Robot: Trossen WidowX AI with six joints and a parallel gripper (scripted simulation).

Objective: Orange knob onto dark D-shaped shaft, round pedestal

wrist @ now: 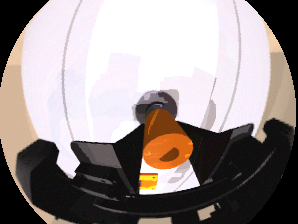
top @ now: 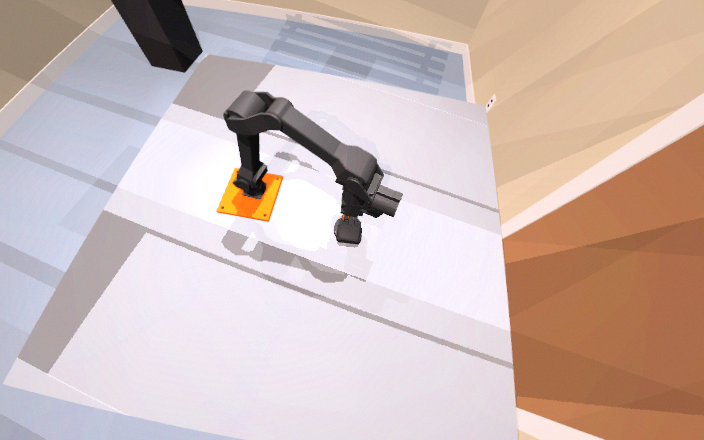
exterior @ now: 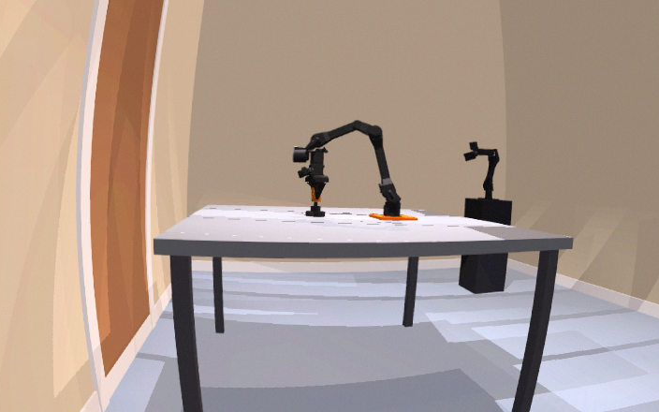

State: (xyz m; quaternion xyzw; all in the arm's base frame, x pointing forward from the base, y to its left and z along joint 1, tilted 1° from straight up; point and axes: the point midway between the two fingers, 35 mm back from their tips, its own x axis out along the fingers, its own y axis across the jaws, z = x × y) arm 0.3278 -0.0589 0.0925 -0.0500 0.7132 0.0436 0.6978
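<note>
Now: gripper tip 2 cm below the orange knob. From my gripper tip the other things lie so: round pedestal: 4 cm below.
</note>
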